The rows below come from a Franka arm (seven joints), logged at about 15 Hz.
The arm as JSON. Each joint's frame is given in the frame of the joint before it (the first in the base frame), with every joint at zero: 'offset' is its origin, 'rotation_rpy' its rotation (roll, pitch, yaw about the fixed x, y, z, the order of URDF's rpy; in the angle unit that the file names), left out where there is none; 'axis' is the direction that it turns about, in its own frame. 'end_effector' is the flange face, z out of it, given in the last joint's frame.
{
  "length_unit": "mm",
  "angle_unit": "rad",
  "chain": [
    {
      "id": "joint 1",
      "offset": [
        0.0,
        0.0,
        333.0
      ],
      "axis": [
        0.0,
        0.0,
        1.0
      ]
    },
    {
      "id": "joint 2",
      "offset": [
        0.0,
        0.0,
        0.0
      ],
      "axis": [
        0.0,
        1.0,
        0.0
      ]
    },
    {
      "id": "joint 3",
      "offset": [
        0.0,
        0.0,
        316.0
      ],
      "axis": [
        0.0,
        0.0,
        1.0
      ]
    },
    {
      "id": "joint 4",
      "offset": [
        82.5,
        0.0,
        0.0
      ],
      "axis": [
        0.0,
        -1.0,
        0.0
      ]
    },
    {
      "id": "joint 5",
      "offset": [
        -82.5,
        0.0,
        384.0
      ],
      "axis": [
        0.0,
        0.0,
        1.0
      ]
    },
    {
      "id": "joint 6",
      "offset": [
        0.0,
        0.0,
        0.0
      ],
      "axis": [
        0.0,
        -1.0,
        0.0
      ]
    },
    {
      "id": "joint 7",
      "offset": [
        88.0,
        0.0,
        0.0
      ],
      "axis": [
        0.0,
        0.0,
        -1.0
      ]
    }
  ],
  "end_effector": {
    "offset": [
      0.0,
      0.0,
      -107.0
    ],
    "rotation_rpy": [
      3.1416,
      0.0,
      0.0
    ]
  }
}
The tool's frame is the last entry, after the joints.
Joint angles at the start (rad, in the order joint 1, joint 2, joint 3, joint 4, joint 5, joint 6, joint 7):
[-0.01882 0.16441 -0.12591 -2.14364 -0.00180 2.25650 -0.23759]
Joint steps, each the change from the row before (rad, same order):
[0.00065 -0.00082 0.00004 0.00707 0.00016 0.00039 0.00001]
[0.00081 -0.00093 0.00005 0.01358 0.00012 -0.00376 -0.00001]
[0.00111 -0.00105 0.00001 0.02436 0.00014 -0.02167 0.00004]
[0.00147 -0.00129 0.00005 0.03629 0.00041 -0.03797 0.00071]
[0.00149 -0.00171 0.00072 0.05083 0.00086 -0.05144 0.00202]
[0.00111 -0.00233 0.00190 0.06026 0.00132 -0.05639 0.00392]
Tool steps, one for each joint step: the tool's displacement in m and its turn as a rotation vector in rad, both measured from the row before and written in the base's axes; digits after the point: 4 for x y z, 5 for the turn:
[0.0023 0.0001 0.0035 -0.00095 -0.00822 0.00073]
[0.0037 0.0001 0.0060 -0.00131 -0.01066 0.00099]
[0.0049 0.0001 0.0093 -0.00031 -0.00373 0.00102]
[0.0062 0.0003 0.0134 0.00049 0.00031 0.00049]
[0.0080 0.0005 0.0192 0.00079 -0.00124 -0.00036]
[0.0087 0.0010 0.0238 0.00076 -0.00639 -0.00154]

